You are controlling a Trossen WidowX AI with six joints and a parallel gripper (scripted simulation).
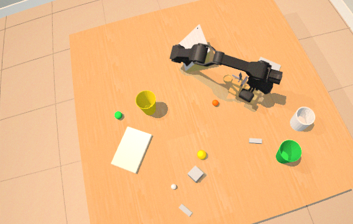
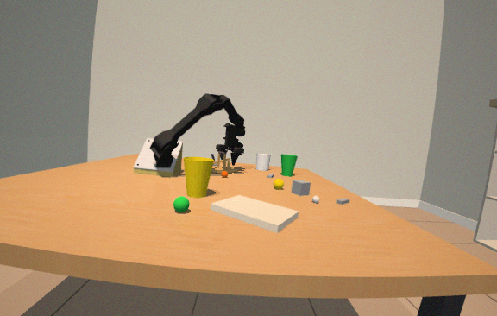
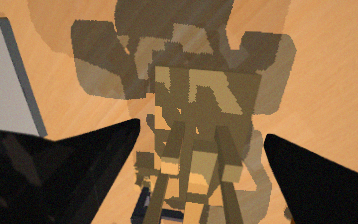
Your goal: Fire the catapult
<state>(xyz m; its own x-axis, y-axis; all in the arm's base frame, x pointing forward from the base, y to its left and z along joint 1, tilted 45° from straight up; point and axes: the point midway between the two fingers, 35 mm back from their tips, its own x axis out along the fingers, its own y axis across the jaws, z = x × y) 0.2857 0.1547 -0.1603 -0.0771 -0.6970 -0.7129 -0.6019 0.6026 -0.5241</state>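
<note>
Now: the orange ball 1 cm behind my gripper tip, 18 cm to the right of it and 3 cm below it. Also, from my gripper tip: green cup (35 cm ahead, 2 cm to the left, 1 cm below); then white mug (22 cm ahead, 17 cm to the left, 1 cm below); then wooden catapult (7 cm behind, 4 cm to the right, 1 cm above).
</note>
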